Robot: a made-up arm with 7 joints. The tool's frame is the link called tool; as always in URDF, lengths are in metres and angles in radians. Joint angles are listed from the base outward.
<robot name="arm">
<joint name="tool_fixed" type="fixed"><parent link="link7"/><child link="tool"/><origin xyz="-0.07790 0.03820 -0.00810" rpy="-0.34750 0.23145 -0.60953"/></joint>
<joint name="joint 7" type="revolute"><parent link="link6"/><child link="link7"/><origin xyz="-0.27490 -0.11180 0.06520" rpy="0.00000 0.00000 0.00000"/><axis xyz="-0.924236 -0.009 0.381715"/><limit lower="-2.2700" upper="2.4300"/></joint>
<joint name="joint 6" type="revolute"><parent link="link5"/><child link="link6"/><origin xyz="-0.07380 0.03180 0.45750" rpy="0.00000 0.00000 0.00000"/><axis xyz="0 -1 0"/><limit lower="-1.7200" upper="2.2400"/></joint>
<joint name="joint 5" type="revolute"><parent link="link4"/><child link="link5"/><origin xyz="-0.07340 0.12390 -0.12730" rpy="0.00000 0.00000 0.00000"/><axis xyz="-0.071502 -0.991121 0.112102"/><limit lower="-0.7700" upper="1.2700"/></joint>
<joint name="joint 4" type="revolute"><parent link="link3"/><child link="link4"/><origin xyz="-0.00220 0.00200 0.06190" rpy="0.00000 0.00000 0.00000"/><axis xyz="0.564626 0.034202 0.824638"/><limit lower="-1.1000" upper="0.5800"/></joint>
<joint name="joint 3" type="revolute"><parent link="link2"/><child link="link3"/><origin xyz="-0.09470 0.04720 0.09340" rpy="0.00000 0.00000 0.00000"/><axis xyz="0.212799 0.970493 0.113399"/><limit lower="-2.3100" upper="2.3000"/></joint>
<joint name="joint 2" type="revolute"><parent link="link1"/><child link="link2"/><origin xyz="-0.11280 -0.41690 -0.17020" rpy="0.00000 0.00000 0.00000"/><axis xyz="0.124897 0.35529 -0.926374"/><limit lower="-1.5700" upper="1.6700"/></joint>
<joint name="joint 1" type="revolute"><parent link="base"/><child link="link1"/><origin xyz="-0.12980 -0.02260 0.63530" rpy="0.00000 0.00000 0.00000"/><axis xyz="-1 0 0"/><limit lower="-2.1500" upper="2.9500"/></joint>
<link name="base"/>
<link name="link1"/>
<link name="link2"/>
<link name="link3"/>
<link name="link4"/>
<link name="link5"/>
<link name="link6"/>
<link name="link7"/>
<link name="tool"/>
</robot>
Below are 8 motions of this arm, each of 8 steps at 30 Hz.
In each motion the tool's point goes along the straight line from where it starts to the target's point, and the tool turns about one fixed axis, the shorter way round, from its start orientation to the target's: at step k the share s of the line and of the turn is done. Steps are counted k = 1, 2, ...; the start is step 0. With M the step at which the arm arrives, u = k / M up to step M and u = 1 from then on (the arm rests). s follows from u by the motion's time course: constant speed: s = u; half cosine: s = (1 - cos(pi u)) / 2; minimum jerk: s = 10 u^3 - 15 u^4 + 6 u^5.
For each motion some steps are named. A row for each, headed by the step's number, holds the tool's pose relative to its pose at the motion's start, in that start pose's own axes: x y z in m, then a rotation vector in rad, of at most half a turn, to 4 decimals.
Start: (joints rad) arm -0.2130 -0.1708 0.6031 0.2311 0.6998 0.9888 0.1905
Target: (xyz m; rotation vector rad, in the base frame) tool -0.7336 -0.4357 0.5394 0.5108 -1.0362 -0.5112
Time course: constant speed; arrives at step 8
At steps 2, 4, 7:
2: -0.0084 0.0115 -0.0165 0.0291 -0.0830 0.0197
4: -0.0168 0.0230 -0.0331 0.0583 -0.1661 0.0395
7: -0.0293 0.0402 -0.0579 0.1020 -0.2906 0.0691

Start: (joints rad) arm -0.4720 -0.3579 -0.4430 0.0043 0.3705 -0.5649 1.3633
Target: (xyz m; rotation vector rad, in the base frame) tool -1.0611 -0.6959 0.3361 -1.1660 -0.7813 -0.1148
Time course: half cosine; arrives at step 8
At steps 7, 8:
7: 0.0483 -0.0399 -0.1712 0.0210 -0.2592 0.0954
8: 0.0502 -0.0415 -0.1780 0.0219 -0.2694 0.0992

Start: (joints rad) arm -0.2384 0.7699 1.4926 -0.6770 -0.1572 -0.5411 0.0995
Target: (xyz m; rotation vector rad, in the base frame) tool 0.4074 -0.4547 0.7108 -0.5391 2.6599 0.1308
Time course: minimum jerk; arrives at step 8
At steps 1, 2, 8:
1: -0.0006 0.0020 -0.0010 -0.0002 -0.0016 -0.0029
2: -0.0036 0.0127 -0.0063 -0.0016 -0.0103 -0.0185
8: -0.0347 0.1225 -0.0607 -0.0155 -0.0996 -0.1785

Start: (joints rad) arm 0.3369 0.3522 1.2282 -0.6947 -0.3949 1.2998 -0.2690
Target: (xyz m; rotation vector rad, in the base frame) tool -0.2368 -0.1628 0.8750 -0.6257 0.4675 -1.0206
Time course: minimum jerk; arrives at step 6
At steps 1, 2, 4, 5, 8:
1: -0.0007 -0.0016 -0.0005 0.0047 -0.0017 0.0022
2: -0.0040 -0.0093 -0.0027 0.0276 -0.0103 0.0127
4: -0.0150 -0.0350 -0.0103 0.1041 -0.0388 0.0479
5: -0.0183 -0.0428 -0.0126 0.1271 -0.0473 0.0585
8: -0.0189 -0.0444 -0.0130 0.1317 -0.0491 0.0606

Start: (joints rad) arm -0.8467 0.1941 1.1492 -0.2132 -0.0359 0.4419 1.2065
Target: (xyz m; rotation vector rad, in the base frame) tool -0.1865 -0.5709 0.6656 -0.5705 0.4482 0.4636
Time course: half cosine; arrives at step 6
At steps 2, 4, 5, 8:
2: 0.0141 0.0098 0.0142 -0.0352 -0.0033 0.0057
4: 0.0424 0.0295 0.0427 -0.1056 -0.0098 0.0172
5: 0.0528 0.0367 0.0531 -0.1314 -0.0121 0.0214
8: 0.0566 0.0393 0.0570 -0.1408 -0.0130 0.0230

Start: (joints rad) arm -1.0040 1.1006 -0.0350 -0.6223 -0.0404 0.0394 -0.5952
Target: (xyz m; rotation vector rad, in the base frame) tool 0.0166 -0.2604 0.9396 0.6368 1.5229 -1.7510
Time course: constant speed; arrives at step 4
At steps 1, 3, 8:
1: 0.0035 -0.0200 -0.0128 0.0252 -0.0219 0.0260
3: 0.0105 -0.0600 -0.0385 0.0755 -0.0657 0.0779
8: 0.0140 -0.0800 -0.0514 0.1007 -0.0876 0.1039

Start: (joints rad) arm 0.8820 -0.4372 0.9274 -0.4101 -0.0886 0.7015 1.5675
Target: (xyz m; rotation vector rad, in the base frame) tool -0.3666 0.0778 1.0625 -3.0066 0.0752 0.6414
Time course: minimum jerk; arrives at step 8
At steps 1, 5, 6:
1: 0.0032 0.0003 0.0000 -0.0025 -0.0006 0.0060
5: 0.1450 0.0115 0.0008 -0.1129 -0.0255 0.2711
6: 0.1794 0.0142 0.0009 -0.1396 -0.0315 0.3353

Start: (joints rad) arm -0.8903 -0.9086 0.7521 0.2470 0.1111 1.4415 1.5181
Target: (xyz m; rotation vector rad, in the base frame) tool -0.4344 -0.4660 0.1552 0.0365 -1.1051 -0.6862
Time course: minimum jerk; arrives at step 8
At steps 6, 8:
6: 0.0127 0.0092 -0.0356 0.0168 -0.0112 0.0922
8: 0.0142 0.0102 -0.0397 0.0187 -0.0125 0.1028

